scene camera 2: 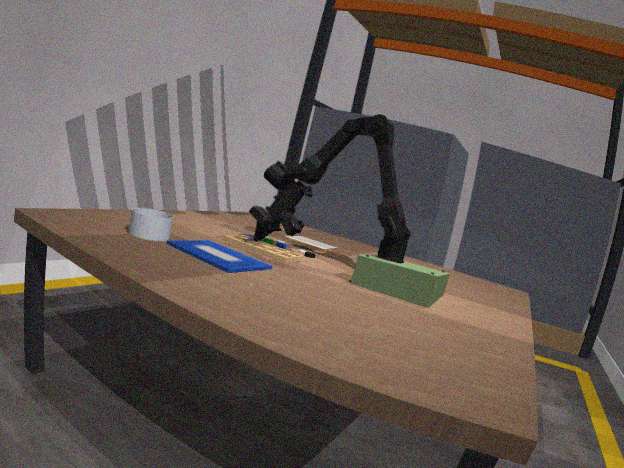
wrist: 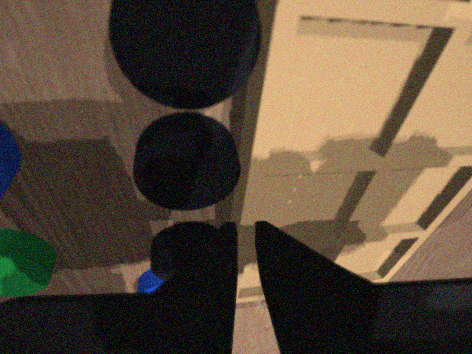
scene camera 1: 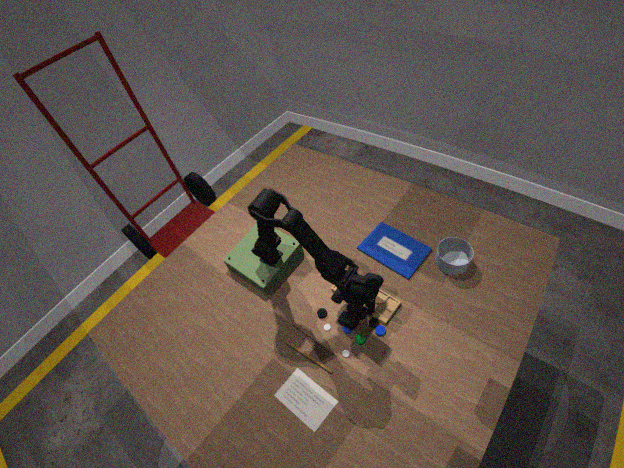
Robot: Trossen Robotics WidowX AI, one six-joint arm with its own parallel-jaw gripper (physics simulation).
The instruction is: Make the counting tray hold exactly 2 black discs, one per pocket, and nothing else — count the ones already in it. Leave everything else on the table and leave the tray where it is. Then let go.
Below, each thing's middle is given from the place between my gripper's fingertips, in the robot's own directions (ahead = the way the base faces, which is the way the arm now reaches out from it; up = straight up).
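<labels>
The grey bowl (scene camera 2: 149, 224) is 31 cm to the left of my hand, 16 cm ahead of it and 2 cm above it. The wooden counting tray (scene camera 2: 277, 253) is 5 cm behind my hand and 5 cm to the left of it. As for the green disc (wrist: 35, 258), my hand is 1 cm above it and 9 cm to the left of it.
</labels>
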